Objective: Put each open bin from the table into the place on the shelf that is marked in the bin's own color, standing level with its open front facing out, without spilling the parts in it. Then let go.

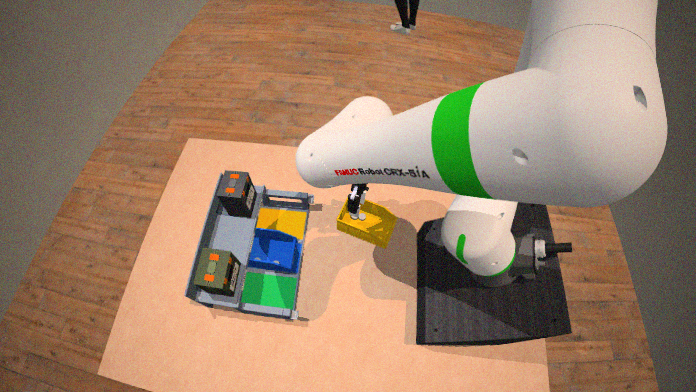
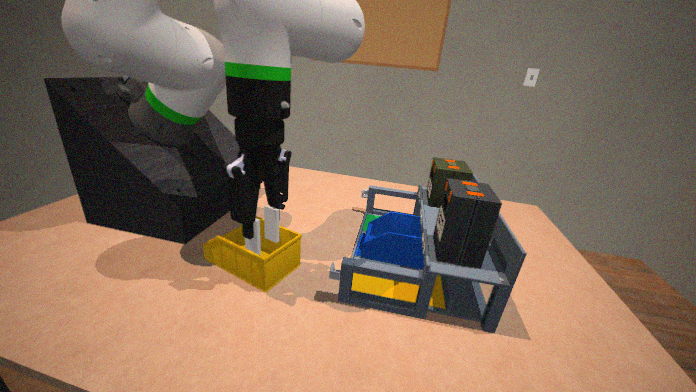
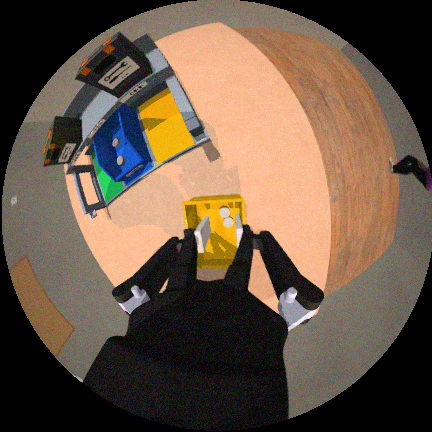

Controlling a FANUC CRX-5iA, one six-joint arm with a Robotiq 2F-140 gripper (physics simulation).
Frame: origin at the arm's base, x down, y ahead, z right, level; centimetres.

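Seen in the pictures: gripper, fingertip midpoint: [image 2: 262, 245] [image 3: 222, 222]; arm's base at its link origin: [image 1: 495, 259] [image 2: 162, 123].
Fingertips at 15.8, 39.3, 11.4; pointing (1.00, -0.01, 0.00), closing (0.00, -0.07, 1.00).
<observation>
Pixels of each thing's middle, then the offset from my fingertips to it, as dx, dy, dz. "pt": a spot on its surface instead.
- yellow bin at a spot on its surface: [image 3: 215, 200] pt -0.8, +4.1, -0.3
- blue bin at a spot on its surface: [image 2: 392, 245] pt +1.5, +21.1, -15.4
- bare yellow mark at a spot on its surface: [image 2: 385, 287] [image 3: 172, 121] [image 1: 283, 216] pt +6.0, +22.6, -7.5
- green mark at a spot on its surface: [image 1: 270, 290] pt +6.0, +17.2, -31.6
- dark case at the middle of its body: [image 2: 463, 221] [image 1: 238, 194] -9.6, +33.0, -11.6
- olive case at the middle of its body: [image 2: 447, 183] [image 1: 218, 272] [image 3: 60, 140] -8.3, +28.4, -34.2
A yellow bin [image 1: 360, 233] [image 2: 235, 260] [image 3: 215, 200] stands level on the table, its low open front towards the robot base. Round grey parts [image 1: 362, 216] [image 3: 226, 217] lie in it. My gripper [image 2: 263, 245] [image 3: 222, 222] points down with both fingertips inside the bin, part-way open, with a gap between the pads. A blue bin [image 1: 275, 250] [image 2: 392, 245] [image 3: 125, 145] with round parts stands in the shelf's middle place, its open front facing out. Beside it are the bare yellow mark [image 1: 285, 220] [image 2: 385, 287] [image 3: 167, 125] and the green mark [image 1: 270, 290] [image 2: 370, 221] [image 3: 107, 185].
The grey shelf [image 1: 227, 232] [image 2: 467, 274] carries a dark case [image 1: 239, 195] [image 2: 465, 225] [image 3: 115, 65] and an olive case [image 1: 215, 270] [image 2: 445, 180] [image 3: 62, 140]. The dark robot base [image 1: 465, 310] [image 2: 135, 200] stands on the other side of the yellow bin.
</observation>
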